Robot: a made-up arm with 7 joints.
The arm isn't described. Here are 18 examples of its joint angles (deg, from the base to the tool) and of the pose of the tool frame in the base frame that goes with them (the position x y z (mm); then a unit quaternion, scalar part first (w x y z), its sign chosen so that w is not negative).
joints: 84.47 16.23 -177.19 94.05 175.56 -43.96 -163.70
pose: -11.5 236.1 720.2 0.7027 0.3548 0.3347 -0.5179
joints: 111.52 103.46 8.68 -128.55 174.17 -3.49 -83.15
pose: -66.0 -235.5 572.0 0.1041 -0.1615 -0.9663 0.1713
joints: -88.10 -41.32 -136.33 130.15 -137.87 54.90 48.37
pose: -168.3 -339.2 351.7 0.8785 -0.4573 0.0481 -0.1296
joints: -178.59 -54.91 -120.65 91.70 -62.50 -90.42 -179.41
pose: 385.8 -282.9 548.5 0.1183 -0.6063 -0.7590 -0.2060
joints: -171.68 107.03 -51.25 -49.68 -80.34 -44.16 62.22
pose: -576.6 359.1 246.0 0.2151 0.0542 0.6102 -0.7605
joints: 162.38 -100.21 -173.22 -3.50 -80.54 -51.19 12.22
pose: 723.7 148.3 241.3 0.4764 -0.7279 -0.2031 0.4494
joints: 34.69 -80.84 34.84 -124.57 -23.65 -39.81 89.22
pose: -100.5 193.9 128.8 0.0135 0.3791 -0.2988 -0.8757
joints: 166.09 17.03 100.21 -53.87 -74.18 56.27 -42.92
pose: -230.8 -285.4 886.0 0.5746 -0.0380 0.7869 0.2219
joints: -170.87 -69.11 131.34 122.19 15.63 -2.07 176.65
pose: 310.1 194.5 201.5 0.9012 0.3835 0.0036 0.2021
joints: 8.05 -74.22 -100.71 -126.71 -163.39 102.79 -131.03
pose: -192.7 -121.2 384.7 0.8832 0.3517 -0.3079 -0.0388
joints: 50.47 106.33 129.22 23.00 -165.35 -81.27 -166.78
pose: 300.2 -590.6 303.3 0.0582 0.6075 0.7361 0.2928
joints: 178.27 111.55 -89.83 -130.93 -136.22 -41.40 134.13
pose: -191.2 299.1 194.5 0.0255 -0.1414 -0.5408 0.8288
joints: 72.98 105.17 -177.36 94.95 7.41 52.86 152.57
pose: 133.8 -344.8 561.0 0.3132 0.8405 -0.3978 0.1929
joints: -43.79 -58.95 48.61 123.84 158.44 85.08 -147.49
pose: 25.5 -329.1 630.7 0.5001 -0.8458 0.1394 0.1228
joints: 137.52 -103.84 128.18 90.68 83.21 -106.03 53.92
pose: 114.5 447.0 155.4 0.2027 0.7465 0.6127 -0.1620
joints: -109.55 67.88 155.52 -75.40 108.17 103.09 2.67
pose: -336.3 380.3 330.0 0.4423 -0.8187 -0.0362 -0.3643
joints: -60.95 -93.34 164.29 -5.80 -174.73 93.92 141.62
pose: -343.7 -564.8 416.1 0.0361 0.7483 -0.6550 0.0991
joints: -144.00 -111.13 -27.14 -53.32 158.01 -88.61 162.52
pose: 475.8 -276.8 -47.2 0.3681 -0.1574 -0.6933 -0.5992
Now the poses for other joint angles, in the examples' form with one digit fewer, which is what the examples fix.
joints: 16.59 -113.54 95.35 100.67 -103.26 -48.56 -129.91
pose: -335 -242 90 0.443 -0.385 0.225 0.778
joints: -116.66 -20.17 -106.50 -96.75 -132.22 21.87 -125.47
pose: 338 128 675 0.418 -0.249 -0.518 0.703
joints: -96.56 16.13 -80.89 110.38 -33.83 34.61 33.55
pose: -312 57 549 0.905 -0.258 0.336 0.021
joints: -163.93 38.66 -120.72 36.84 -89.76 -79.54 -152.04
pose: -444 -76 818 0.700 0.085 0.551 0.447
